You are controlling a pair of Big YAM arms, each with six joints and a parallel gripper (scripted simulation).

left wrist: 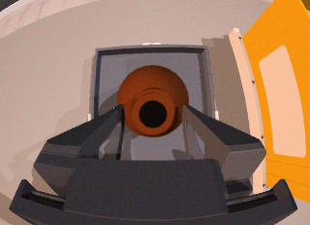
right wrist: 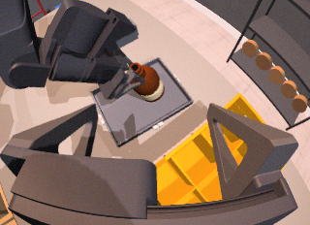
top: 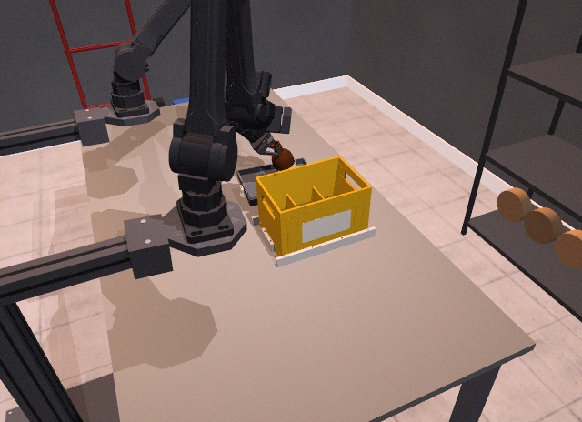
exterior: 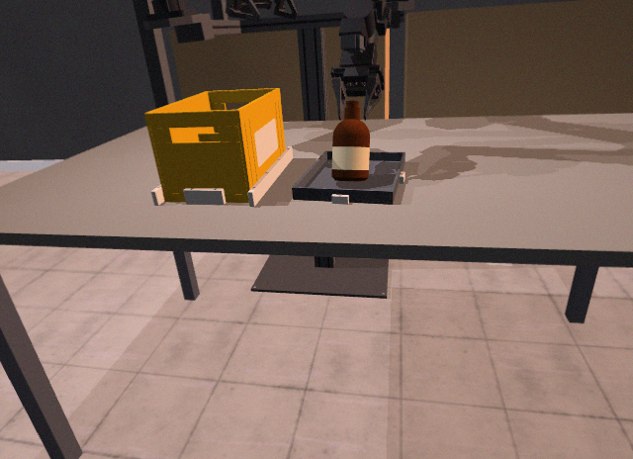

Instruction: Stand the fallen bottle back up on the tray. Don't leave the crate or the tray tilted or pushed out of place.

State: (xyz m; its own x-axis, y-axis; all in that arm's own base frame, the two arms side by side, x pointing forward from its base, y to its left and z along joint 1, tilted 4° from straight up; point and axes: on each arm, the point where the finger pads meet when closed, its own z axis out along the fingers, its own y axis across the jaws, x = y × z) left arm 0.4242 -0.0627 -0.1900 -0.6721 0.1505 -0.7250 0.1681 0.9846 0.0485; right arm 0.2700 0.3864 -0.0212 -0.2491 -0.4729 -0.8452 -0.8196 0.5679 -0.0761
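Now: left hand 20 mm short of the brown bottle and 50 mm above it. The rest, counted from my left hand: yellow crate: 30 mm behind, 270 mm to the right, 50 mm below; then dark tray: 120 mm below.
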